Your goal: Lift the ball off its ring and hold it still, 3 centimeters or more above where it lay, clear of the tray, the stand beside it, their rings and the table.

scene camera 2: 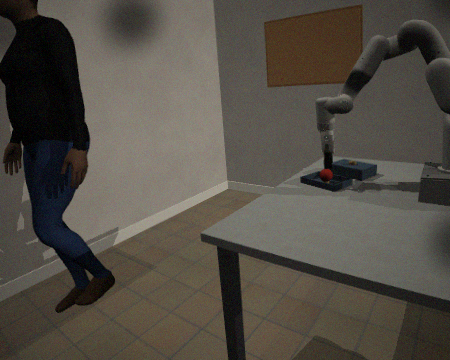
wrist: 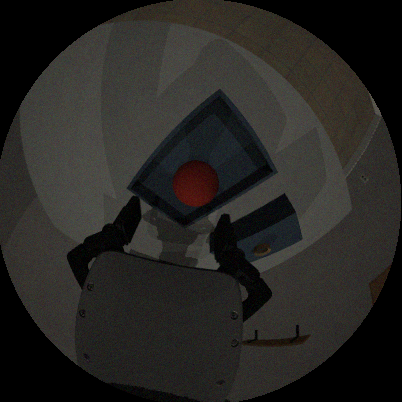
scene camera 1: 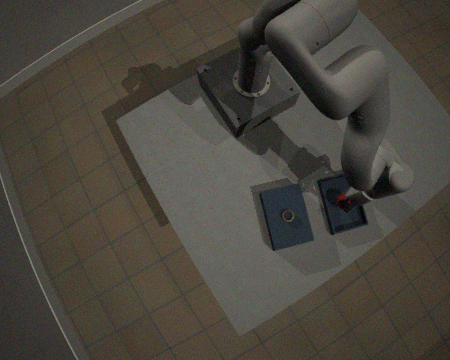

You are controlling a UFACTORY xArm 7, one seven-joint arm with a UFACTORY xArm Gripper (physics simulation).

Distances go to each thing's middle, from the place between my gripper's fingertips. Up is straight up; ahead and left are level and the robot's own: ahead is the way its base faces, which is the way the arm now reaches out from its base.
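Relative to the red ball [wrist: 195, 182], my gripper is 20 mm short of it, 10 mm to the left of it and 50 mm above it. Measured from my hand: blue stand [scene camera 1: 286, 216], 210 mm to the right, 60 mm below, 20 mm behind; blue tray [scene camera 1: 339, 221], 70 mm below, 20 mm ahead, 10 mm to the right.
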